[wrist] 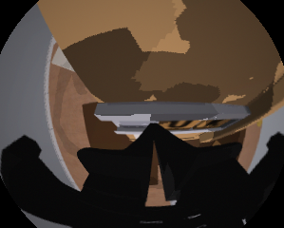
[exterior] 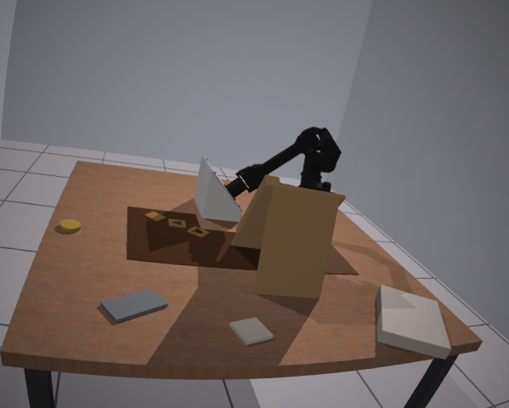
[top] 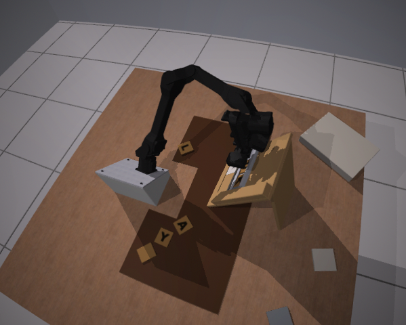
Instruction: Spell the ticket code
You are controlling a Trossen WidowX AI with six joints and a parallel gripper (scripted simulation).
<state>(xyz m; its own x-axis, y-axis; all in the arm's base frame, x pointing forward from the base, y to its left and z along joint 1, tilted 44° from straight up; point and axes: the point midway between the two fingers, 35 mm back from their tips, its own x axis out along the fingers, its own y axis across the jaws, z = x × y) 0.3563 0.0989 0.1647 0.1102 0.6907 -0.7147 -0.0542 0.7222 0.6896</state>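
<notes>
The white ticket is 5 cm behind my gripper tip and 9 cm below it. From my gripper tip the other things lie so: dark brown mat 15 cm behind, 16 cm to the right, 16 cm below; then small white pad 38 cm ahead, 19 cm to the right, 15 cm below; then white slab 31 cm ahead, 31 cm to the left, 14 cm below.
</notes>
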